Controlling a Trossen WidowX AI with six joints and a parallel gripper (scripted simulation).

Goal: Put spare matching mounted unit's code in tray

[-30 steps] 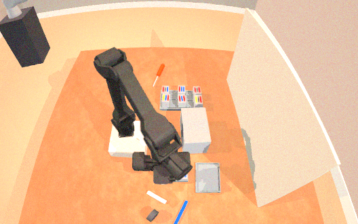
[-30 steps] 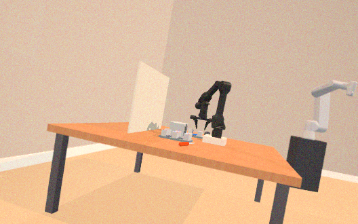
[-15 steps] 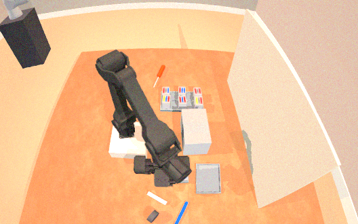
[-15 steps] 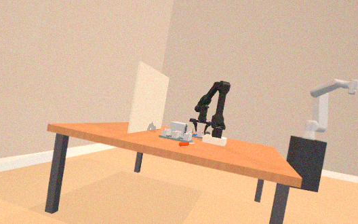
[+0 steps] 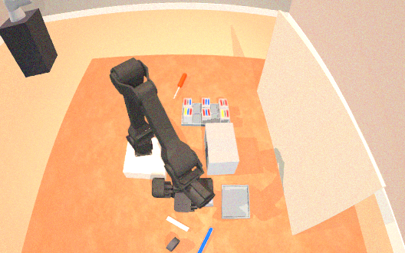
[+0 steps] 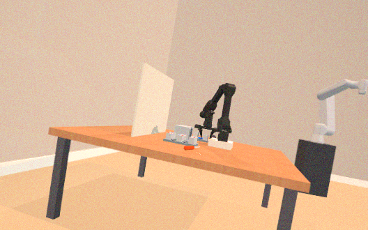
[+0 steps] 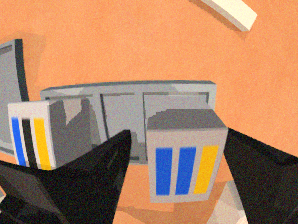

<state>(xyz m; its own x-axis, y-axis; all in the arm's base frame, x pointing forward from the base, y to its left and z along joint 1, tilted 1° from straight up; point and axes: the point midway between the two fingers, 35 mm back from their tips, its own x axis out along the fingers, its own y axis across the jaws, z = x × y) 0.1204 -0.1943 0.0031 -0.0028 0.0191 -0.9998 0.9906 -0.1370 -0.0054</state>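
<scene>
My gripper tip is now 4 cm short of the grey rack, 1 cm to the left of it and 1 cm above it. The rest, counted from my gripper tip: white bar: 9 cm to the right, 3 cm behind, 1 cm below; mounted unit: 16 cm to the left, 16 cm ahead, 3 cm above; grey tray: 18 cm ahead, 4 cm to the right, 1 cm below.
</scene>
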